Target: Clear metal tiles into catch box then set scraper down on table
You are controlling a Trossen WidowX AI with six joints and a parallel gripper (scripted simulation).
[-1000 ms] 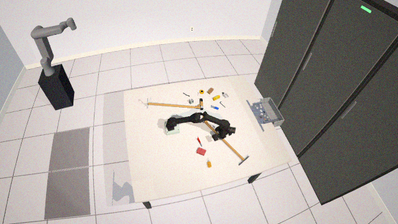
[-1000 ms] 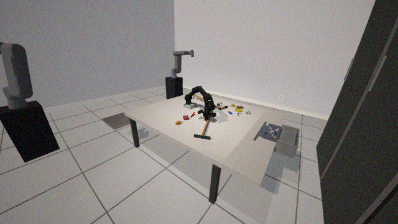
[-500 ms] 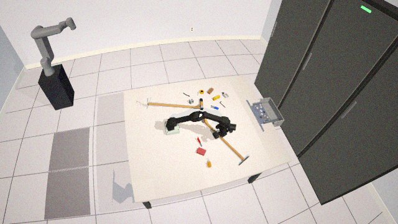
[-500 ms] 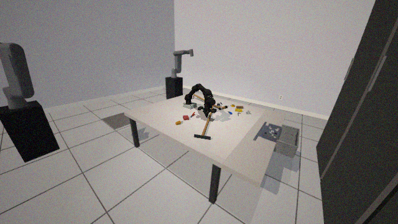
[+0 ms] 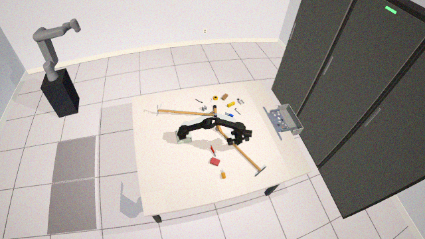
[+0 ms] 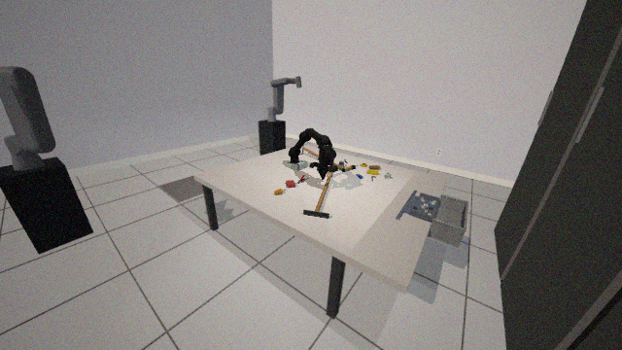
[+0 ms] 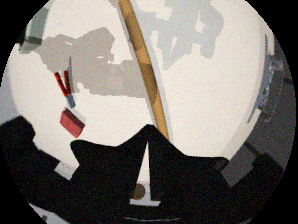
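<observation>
My gripper tip is 2 cm short of the long scraper and 2 cm above it. Also, from my gripper tip: red block 22 cm behind, 6 cm to the right, 7 cm below; orange item 20 cm behind, 20 cm to the right, 7 cm below; red tool 20 cm behind, 3 cm to the left, 7 cm below.
</observation>
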